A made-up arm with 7 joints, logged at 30 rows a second.
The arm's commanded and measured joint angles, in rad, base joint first. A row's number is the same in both.
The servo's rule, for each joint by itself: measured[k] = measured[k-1] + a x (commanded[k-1-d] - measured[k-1]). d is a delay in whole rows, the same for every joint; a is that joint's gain. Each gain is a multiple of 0.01, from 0.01 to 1. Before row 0 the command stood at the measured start. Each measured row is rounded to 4 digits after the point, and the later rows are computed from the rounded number. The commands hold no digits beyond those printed.
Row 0, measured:
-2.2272, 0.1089, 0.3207, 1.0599, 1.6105, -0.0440, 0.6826
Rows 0 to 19, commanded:
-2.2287, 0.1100, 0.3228, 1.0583, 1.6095, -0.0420, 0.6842
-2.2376, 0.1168, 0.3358, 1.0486, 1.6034, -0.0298, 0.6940
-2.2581, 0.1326, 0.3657, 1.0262, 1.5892, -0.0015, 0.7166
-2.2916, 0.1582, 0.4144, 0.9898, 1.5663, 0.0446, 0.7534
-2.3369, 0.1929, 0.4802, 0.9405, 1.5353, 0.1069, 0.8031
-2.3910, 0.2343, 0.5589, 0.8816, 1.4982, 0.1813, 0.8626
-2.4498, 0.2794, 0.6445, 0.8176, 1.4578, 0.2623, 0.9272
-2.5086, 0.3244, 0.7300, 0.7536, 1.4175, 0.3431, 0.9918
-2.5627, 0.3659, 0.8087, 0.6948, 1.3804, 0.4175, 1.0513
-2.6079, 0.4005, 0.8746, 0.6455, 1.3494, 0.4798, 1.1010
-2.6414, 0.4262, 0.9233, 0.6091, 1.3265, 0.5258, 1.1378
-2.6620, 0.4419, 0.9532, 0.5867, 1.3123, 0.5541, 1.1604
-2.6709, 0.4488, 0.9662, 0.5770, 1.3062, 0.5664, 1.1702
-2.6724, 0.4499, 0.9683, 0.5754, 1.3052, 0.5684, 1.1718
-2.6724, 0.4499, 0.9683, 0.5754, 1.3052, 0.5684, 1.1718
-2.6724, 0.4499, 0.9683, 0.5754, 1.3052, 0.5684, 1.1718
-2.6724, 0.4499, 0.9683, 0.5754, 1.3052, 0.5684, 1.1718
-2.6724, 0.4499, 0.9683, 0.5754, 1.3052, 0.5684, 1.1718
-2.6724, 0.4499, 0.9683, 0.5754, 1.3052, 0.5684, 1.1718
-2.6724, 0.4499, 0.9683, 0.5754, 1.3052, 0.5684, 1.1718
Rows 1 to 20, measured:
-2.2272, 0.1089, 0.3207, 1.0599, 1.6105, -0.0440, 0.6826
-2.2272, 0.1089, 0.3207, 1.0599, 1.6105, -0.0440, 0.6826
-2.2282, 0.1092, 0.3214, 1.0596, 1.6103, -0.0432, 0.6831
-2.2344, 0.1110, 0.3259, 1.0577, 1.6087, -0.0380, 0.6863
-2.2500, 0.1162, 0.3382, 1.0523, 1.6042, -0.0238, 0.6951
-2.2775, 0.1263, 0.3618, 1.0417, 1.5955, 0.0029, 0.7120
-2.3167, 0.1423, 0.3985, 1.0245, 1.5817, 0.0435, 0.7384
-2.3657, 0.1644, 0.4482, 1.0002, 1.5625, 0.0972, 0.7744
-2.4212, 0.1920, 0.5091, 0.9692, 1.5384, 0.1616, 0.8187
-2.4789, 0.2238, 0.5776, 0.9325, 1.5106, 0.2324, 0.8689
-2.5342, 0.2579, 0.6492, 0.8921, 1.4807, 0.3046, 0.9218
-2.5828, 0.2921, 0.7191, 0.8502, 1.4505, 0.3729, 0.9738
-2.6215, 0.3243, 0.7824, 0.8092, 1.4220, 0.4325, 1.0214
-2.6482, 0.3525, 0.8353, 0.7714, 1.3968, 0.4799, 1.0617
-2.6632, 0.3756, 0.8759, 0.7384, 1.3760, 0.5136, 1.0932
-2.6693, 0.3934, 0.9045, 0.7107, 1.3597, 0.5350, 1.1160
-2.6713, 0.4070, 0.9243, 0.6877, 1.3472, 0.5480, 1.1322
-2.6720, 0.4173, 0.9379, 0.6686, 1.3375, 0.5560, 1.1437
-2.6723, 0.4251, 0.9473, 0.6528, 1.3301, 0.5608, 1.1518
-2.6724, 0.4311, 0.9538, 0.6396, 1.3244, 0.5638, 1.1576
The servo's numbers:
d 2
a 0.66 0.24 0.31 0.17 0.23 0.39 0.29

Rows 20 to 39, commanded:
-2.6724, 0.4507, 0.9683, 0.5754, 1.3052, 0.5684, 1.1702
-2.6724, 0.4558, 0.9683, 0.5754, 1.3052, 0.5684, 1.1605
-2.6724, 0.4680, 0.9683, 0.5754, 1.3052, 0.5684, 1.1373
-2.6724, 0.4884, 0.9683, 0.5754, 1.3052, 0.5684, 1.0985
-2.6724, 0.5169, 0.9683, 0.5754, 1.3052, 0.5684, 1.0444
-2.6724, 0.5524, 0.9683, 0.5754, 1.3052, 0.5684, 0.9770
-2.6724, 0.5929, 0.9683, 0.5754, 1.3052, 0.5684, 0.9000
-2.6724, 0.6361, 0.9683, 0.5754, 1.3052, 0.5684, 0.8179
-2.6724, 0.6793, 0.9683, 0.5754, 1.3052, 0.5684, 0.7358
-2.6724, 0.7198, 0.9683, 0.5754, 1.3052, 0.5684, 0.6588
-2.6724, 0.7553, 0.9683, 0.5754, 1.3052, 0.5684, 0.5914
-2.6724, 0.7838, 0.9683, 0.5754, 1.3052, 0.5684, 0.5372
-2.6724, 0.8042, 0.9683, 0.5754, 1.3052, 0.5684, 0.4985
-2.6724, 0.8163, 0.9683, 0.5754, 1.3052, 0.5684, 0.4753
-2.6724, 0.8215, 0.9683, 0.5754, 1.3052, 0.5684, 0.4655
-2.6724, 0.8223, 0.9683, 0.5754, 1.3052, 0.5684, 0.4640
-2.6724, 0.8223, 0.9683, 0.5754, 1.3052, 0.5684, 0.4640
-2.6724, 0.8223, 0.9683, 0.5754, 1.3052, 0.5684, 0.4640
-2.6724, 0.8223, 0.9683, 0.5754, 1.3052, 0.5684, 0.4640
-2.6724, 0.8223, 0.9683, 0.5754, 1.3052, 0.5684, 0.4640
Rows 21 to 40, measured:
-2.6724, 0.4356, 0.9583, 0.6287, 1.3200, 0.5656, 1.1617
-2.6724, 0.4390, 0.9614, 0.6196, 1.3166, 0.5667, 1.1646
-2.6724, 0.4418, 0.9635, 0.6121, 1.3140, 0.5674, 1.1662
-2.6724, 0.4452, 0.9650, 0.6059, 1.3120, 0.5678, 1.1645
-2.6724, 0.4507, 0.9660, 0.6007, 1.3104, 0.5680, 1.1566
-2.6724, 0.4597, 0.9667, 0.5964, 1.3092, 0.5682, 1.1398
-2.6724, 0.4734, 0.9672, 0.5928, 1.3083, 0.5683, 1.1121
-2.6724, 0.4924, 0.9675, 0.5898, 1.3076, 0.5683, 1.0729
-2.6724, 0.5165, 0.9677, 0.5874, 1.3070, 0.5683, 1.0228
-2.6724, 0.5452, 0.9679, 0.5854, 1.3066, 0.5683, 0.9634
-2.6724, 0.5774, 0.9680, 0.5837, 1.3063, 0.5683, 0.8974
-2.6724, 0.6116, 0.9681, 0.5823, 1.3060, 0.5683, 0.8282
-2.6724, 0.6461, 0.9682, 0.5811, 1.3058, 0.5683, 0.7595
-2.6724, 0.6791, 0.9682, 0.5801, 1.3057, 0.5683, 0.6950
-2.6724, 0.7091, 0.9682, 0.5793, 1.3056, 0.5683, 0.6380
-2.6724, 0.7348, 0.9682, 0.5786, 1.3055, 0.5683, 0.5908
-2.6724, 0.7556, 0.9682, 0.5781, 1.3054, 0.5683, 0.5545
-2.6724, 0.7716, 0.9682, 0.5776, 1.3054, 0.5683, 0.5283
-2.6724, 0.7838, 0.9682, 0.5772, 1.3054, 0.5683, 0.5097
-2.6724, 0.7930, 0.9682, 0.5769, 1.3054, 0.5683, 0.4964

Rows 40 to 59, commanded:
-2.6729, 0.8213, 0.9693, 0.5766, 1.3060, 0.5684, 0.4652
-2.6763, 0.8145, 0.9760, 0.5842, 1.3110, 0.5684, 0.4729
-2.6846, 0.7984, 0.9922, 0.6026, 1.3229, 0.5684, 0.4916
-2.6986, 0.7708, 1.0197, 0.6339, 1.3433, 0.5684, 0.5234
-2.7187, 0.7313, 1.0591, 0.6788, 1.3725, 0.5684, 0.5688
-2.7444, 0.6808, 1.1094, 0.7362, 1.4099, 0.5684, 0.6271
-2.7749, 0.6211, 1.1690, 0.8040, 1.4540, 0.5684, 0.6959
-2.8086, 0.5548, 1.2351, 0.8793, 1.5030, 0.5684, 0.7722
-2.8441, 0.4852, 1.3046, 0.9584, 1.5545, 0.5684, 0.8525
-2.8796, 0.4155, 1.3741, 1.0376, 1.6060, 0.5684, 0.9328
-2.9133, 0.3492, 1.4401, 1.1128, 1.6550, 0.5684, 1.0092
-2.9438, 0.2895, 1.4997, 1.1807, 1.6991, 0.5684, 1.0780
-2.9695, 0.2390, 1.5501, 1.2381, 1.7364, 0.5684, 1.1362
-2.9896, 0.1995, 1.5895, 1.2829, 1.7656, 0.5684, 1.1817
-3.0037, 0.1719, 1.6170, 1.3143, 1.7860, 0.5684, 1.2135
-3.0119, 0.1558, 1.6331, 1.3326, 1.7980, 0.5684, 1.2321
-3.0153, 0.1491, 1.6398, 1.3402, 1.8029, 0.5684, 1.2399
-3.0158, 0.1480, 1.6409, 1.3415, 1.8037, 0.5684, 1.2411
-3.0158, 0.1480, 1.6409, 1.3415, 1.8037, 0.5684, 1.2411
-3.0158, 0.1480, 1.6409, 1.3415, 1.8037, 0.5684, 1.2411
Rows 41 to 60, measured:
-2.6724, 0.8000, 0.9682, 0.5766, 1.3054, 0.5683, 0.4870
-2.6724, 0.8054, 0.9682, 0.5764, 1.3054, 0.5683, 0.4803
-2.6727, 0.8092, 0.9685, 0.5764, 1.3055, 0.5683, 0.4759
-2.6751, 0.8105, 0.9708, 0.5777, 1.3068, 0.5683, 0.4750
-2.6814, 0.8076, 0.9774, 0.5819, 1.3105, 0.5683, 0.4798
-2.6928, 0.7988, 0.9905, 0.5907, 1.3180, 0.5683, 0.4924
-2.7099, 0.7826, 1.0118, 0.6057, 1.3305, 0.5683, 0.5146
-2.7327, 0.7582, 1.0421, 0.6279, 1.3488, 0.5683, 0.5472
-2.7606, 0.7253, 1.0814, 0.6578, 1.3730, 0.5683, 0.5903
-2.7923, 0.6844, 1.1290, 0.6955, 1.4029, 0.5683, 0.6431
-2.8265, 0.6366, 1.1834, 0.7402, 1.4378, 0.5683, 0.7038
-2.8615, 0.5835, 1.2425, 0.7908, 1.4765, 0.5683, 0.7702
-2.8957, 0.5273, 1.3038, 0.8455, 1.5176, 0.5683, 0.8395
-2.9274, 0.4702, 1.3645, 0.9025, 1.5593, 0.5683, 0.9087
-2.9552, 0.4147, 1.4220, 0.9596, 1.6000, 0.5683, 0.9747
-2.9779, 0.3631, 1.4739, 1.0146, 1.6381, 0.5683, 1.0347
-2.9949, 0.3172, 1.5183, 1.0655, 1.6721, 0.5683, 1.0866
-3.0061, 0.2785, 1.5539, 1.1109, 1.7011, 0.5683, 1.1288
-3.0122, 0.2474, 1.5805, 1.1499, 1.7245, 0.5683, 1.1610
-3.0146, 0.2235, 1.5992, 1.1825, 1.7427, 0.5683, 1.1842

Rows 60 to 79, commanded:
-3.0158, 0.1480, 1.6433, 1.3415, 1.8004, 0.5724, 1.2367
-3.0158, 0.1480, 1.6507, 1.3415, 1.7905, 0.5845, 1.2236
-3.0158, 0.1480, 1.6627, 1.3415, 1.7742, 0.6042, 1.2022
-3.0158, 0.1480, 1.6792, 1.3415, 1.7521, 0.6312, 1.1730
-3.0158, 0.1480, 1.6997, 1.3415, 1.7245, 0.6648, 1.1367
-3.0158, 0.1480, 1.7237, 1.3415, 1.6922, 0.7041, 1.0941
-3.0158, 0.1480, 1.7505, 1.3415, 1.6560, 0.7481, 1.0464
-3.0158, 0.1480, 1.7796, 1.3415, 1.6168, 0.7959, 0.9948
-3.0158, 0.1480, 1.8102, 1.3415, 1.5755, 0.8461, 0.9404
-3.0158, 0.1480, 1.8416, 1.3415, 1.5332, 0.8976, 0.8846
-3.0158, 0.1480, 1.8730, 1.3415, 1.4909, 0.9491, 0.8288
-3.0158, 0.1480, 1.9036, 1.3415, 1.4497, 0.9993, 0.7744
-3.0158, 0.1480, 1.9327, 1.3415, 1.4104, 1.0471, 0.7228
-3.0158, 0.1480, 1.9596, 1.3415, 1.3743, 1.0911, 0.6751
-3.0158, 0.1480, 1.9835, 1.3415, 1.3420, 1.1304, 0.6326
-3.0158, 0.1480, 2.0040, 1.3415, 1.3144, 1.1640, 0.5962
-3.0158, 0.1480, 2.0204, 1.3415, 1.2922, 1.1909, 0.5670
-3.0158, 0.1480, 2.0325, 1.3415, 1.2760, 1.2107, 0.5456
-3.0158, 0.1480, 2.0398, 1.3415, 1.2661, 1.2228, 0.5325
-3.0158, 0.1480, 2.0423, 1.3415, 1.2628, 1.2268, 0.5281
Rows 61 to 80, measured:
-3.0154, 0.2054, 1.6121, 1.2095, 1.7567, 0.5683, 1.2007
-3.0157, 0.1916, 1.6210, 1.2319, 1.7675, 0.5683, 1.2124
-3.0158, 0.1811, 1.6279, 1.2505, 1.7751, 0.5699, 1.2194
-3.0158, 0.1732, 1.6350, 1.2660, 1.7786, 0.5756, 1.2206
-3.0158, 0.1672, 1.6436, 1.2788, 1.7776, 0.5868, 1.2153
-3.0158, 0.1626, 1.6546, 1.2895, 1.7717, 0.6041, 1.2030
-3.0158, 0.1591, 1.6686, 1.2983, 1.7608, 0.6278, 1.1838
-3.0158, 0.1564, 1.6857, 1.3056, 1.7450, 0.6576, 1.1578
-3.0158, 0.1544, 1.7058, 1.3117, 1.7245, 0.6929, 1.1255
-3.0158, 0.1529, 1.7287, 1.3168, 1.6997, 0.7331, 1.0876
-3.0158, 0.1517, 1.7540, 1.3210, 1.6711, 0.7772, 1.0449
-3.0158, 0.1508, 1.7812, 1.3245, 1.6394, 0.8242, 0.9984
-3.0158, 0.1501, 1.8097, 1.3274, 1.6052, 0.8729, 0.9492
-3.0158, 0.1496, 1.8388, 1.3298, 1.5694, 0.9222, 0.8985
-3.0158, 0.1492, 1.8679, 1.3318, 1.5328, 0.9709, 0.8475
-3.0158, 0.1489, 1.8963, 1.3334, 1.4963, 1.0178, 0.7975
-3.0158, 0.1487, 1.9233, 1.3348, 1.4608, 1.0617, 0.7497
-3.0158, 0.1485, 1.9483, 1.3359, 1.4271, 1.1016, 0.7052
-3.0158, 0.1484, 1.9707, 1.3369, 1.3961, 1.1364, 0.6651
-3.0158, 0.1483, 1.9899, 1.3377, 1.3685, 1.1654, 0.6304

